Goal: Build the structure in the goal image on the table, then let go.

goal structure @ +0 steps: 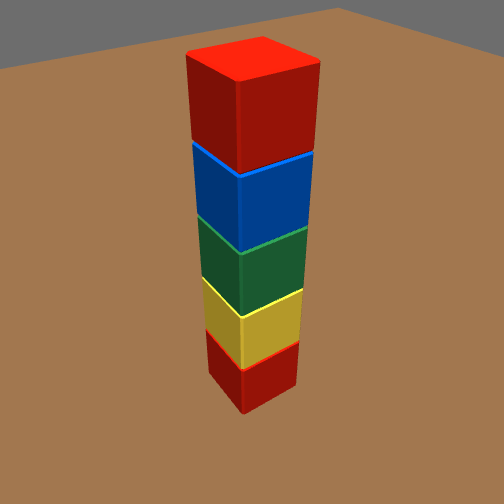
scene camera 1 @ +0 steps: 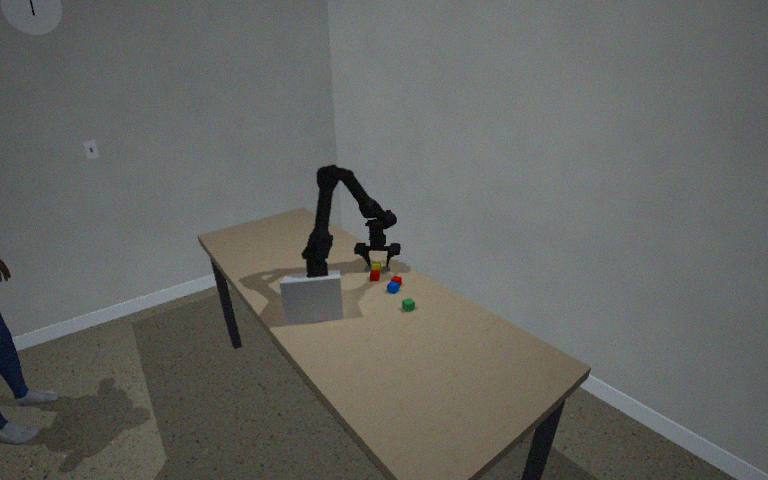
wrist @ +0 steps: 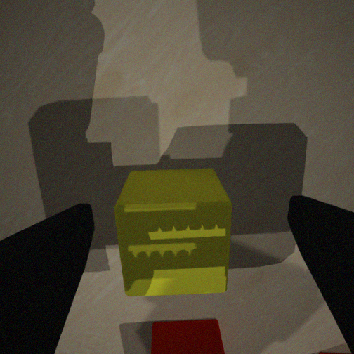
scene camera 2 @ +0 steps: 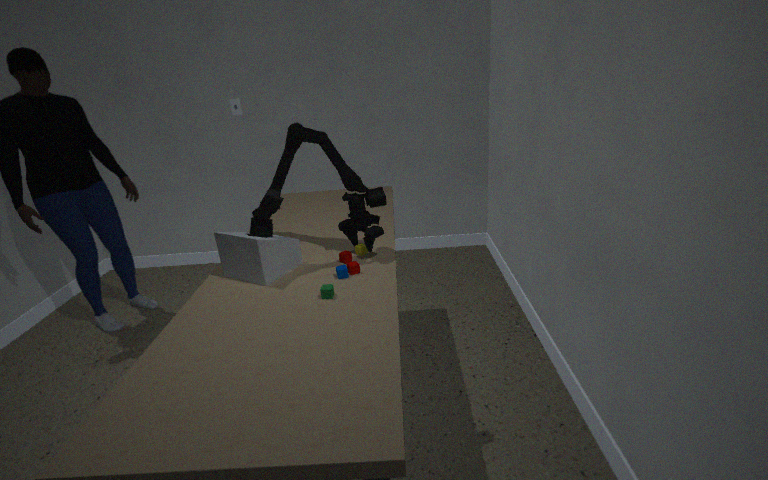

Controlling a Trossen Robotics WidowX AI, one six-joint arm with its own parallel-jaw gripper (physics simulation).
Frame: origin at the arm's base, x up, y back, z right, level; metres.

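Seen in the pictures: gripper, between the fingertips: (scene camera 1: 378,266) (scene camera 2: 363,250); arm's base, origin of its link: (scene camera 1: 317,275) (scene camera 2: 260,236).
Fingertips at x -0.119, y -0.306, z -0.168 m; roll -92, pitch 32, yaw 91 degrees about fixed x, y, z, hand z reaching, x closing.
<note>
Offsets run from my fingertips to a thing's middle. Level surfaces: height alone.
My gripper (scene camera 1: 378,268) (scene camera 2: 362,249) (wrist: 191,211) is open and low over the table, its fingers on either side of a yellow cube {dx +0.003, dy +0.008, dz +0.000 m} (scene camera 1: 376,266) (scene camera 2: 360,249) (wrist: 172,235). Gaps show between the cube and both fingers in the wrist view. A red cube {dx +0.003, dy +0.047, dz +0.070 m} (scene camera 1: 374,275) (scene camera 2: 345,256) (wrist: 187,337) stands apart from the yellow one, close to it. A second red cube {dx +0.003, dy -0.008, dz +0.154 m} (scene camera 1: 397,280) (scene camera 2: 353,267) is beside a blue cube {dx +0.003, dy +0.021, dz +0.186 m} (scene camera 1: 393,287) (scene camera 2: 342,271); whether they touch I cannot tell. A green cube {dx +0.003, dy +0.025, dz +0.319 m} (scene camera 1: 408,305) (scene camera 2: 326,291) lies farther off.
The arm stands on a grey block (scene camera 1: 312,298) (scene camera 2: 242,258) on the wooden table {dx -0.014 m} (scene camera 1: 453,384) (scene camera 2: 271,384). The table's far long edge runs close behind the yellow cube. A person (scene camera 2: 53,147) stands on the floor to the left in the second scene view.
</note>
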